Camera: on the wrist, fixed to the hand. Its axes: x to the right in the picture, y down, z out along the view.
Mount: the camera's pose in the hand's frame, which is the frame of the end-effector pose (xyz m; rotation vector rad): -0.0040 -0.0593 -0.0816 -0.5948 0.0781 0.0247
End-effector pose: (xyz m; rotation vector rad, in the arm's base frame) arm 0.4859 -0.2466 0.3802 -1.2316 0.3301 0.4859
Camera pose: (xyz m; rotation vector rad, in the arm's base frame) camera 0.5150 -0.3399 0.4056 -1.8287 0.2744 0.5801
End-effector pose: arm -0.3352 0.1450 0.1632 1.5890 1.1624 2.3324
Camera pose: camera -0.4204 0.1414 0.1091 1.3034 0.3839 2.4456
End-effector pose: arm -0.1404 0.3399 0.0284 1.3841 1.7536 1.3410
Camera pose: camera -0.2324 0.3068 0.0034 1.0267 1.2266 1.7613
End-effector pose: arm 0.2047 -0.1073 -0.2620 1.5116 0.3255 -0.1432
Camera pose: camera 0.1736 -0.0304 -0.3195 0.9325 0.3722 0.0338
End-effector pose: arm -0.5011 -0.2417 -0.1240 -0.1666 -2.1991 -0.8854
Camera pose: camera -0.4715 -0.3381 -0.1197 -0.4317 -1.8013 -1.4838
